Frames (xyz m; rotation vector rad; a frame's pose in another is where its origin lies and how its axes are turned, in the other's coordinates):
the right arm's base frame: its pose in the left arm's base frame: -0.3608 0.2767 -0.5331 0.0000 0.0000 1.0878
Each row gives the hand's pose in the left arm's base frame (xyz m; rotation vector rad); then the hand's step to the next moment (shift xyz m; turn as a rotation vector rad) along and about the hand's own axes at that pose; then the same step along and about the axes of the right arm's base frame.
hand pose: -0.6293 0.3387 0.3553 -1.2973 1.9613 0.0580
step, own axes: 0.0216 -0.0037 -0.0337 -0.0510 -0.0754 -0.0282
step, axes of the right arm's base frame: -0.0384 0.0027 0.0117 0.0169 -0.0520 0.0781
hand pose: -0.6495 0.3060 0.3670 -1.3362 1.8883 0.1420
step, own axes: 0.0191 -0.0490 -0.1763 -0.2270 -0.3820 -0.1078
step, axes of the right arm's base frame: -0.1368 -0.0081 0.1227 0.0876 -0.2792 0.3513
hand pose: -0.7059 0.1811 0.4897 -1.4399 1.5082 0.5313
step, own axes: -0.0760 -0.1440 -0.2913 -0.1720 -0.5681 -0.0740
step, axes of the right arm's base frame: -0.1929 -0.1319 0.2383 0.1415 -0.4685 0.3439
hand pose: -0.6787 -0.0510 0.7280 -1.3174 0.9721 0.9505
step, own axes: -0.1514 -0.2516 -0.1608 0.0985 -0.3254 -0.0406
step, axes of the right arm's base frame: -0.0638 -0.2427 0.2216 0.1130 -0.3230 0.0104
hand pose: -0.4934 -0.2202 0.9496 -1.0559 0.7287 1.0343
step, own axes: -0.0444 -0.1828 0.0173 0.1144 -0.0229 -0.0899
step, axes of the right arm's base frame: 0.0517 -0.1469 0.1069 -0.0159 -0.0788 -0.1234
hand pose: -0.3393 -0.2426 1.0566 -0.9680 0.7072 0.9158
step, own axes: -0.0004 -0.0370 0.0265 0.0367 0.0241 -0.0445
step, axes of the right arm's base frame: 0.0288 -0.0248 0.0250 -0.0239 -0.0018 -0.0577
